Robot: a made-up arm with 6 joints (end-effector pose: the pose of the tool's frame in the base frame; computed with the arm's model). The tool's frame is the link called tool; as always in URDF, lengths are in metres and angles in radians. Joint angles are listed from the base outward.
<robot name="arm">
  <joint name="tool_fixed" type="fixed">
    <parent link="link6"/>
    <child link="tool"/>
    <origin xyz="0.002 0.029 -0.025" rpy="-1.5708 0 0"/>
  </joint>
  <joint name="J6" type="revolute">
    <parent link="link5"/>
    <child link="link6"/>
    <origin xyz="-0.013 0.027 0.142" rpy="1.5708 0 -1.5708"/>
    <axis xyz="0 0 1"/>
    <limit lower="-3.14" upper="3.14"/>
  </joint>
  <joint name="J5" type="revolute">
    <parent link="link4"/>
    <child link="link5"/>
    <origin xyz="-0.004 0.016 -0.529" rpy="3.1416 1.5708 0"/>
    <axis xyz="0 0 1"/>
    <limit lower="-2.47" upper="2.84"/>
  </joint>
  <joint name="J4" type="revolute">
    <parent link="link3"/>
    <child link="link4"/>
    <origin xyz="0.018 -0.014 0.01" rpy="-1.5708 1.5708 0"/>
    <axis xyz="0 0 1"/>
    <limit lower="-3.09" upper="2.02"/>
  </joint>
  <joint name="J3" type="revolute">
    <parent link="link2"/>
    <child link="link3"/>
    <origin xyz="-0.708 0.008 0.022" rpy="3.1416 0 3.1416"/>
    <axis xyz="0 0 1"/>
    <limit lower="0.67" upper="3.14"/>
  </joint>
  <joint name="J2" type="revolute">
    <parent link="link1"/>
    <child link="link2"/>
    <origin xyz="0.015 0.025 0.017" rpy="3.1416 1.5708 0"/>
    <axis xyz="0 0 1"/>
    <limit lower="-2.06" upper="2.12"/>
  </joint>
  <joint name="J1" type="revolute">
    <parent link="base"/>
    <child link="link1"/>
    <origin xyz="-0.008 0.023 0.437" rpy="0 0 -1.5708"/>
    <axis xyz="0 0 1"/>
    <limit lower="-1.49" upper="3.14"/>
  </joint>
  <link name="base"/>
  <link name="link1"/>
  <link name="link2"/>
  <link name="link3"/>
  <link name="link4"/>
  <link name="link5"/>
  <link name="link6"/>
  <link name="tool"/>
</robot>
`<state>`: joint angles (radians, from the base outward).
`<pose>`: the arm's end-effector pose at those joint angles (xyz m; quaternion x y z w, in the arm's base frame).
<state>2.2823 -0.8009 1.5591 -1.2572 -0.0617 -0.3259</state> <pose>0.5434 -0.5317 1.4368 0.1515 -0.3594 -0.8714 0.2974</pose>
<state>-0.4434 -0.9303 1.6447 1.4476 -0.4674 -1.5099</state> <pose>-1.0202 0.4550 1.0326 0.6759 -0.3783 0.2998 0.5569</pose>
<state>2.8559 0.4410 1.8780 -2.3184 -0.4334 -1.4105</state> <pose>-0.4899 0.0449 1.6357 0.8118 0.1165 0.1073 0.5620</pose>
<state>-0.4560 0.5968 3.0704 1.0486 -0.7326 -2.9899</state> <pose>-0.1289 0.0084 1.3047 0.3229 0.2621 0.7569 0.5041</pose>
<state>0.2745 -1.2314 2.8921 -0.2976 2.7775 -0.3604</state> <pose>-0.9128 -0.3984 0.2761 0.6249 0.4159 -0.2260 0.6208</pose>
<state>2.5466 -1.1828 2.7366 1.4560 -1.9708 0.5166</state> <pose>0.7850 -0.4354 0.1799 -0.1659 -0.9654 -0.1913 0.0628</pose>
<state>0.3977 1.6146 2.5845 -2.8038 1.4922 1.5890</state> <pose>0.8930 0.5490 0.8159 -0.6569 -0.7063 0.2490 0.0878</pose>
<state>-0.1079 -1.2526 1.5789 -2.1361 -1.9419 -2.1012</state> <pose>-1.1339 0.2358 0.9058 0.0135 0.8638 -0.3450 0.3670</pose>
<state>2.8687 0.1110 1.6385 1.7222 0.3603 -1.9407</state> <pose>0.0214 0.0084 1.7186 -0.0474 0.5818 0.8081 0.0798</pose>
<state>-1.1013 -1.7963 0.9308 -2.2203 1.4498 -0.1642</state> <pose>-0.4109 1.0464 0.6087 0.2526 0.2223 0.8207 0.4617</pose>
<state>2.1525 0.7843 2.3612 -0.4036 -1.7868 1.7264</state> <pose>-0.2328 0.5821 1.5564 -0.0551 -0.1187 0.4760 0.8697</pose>
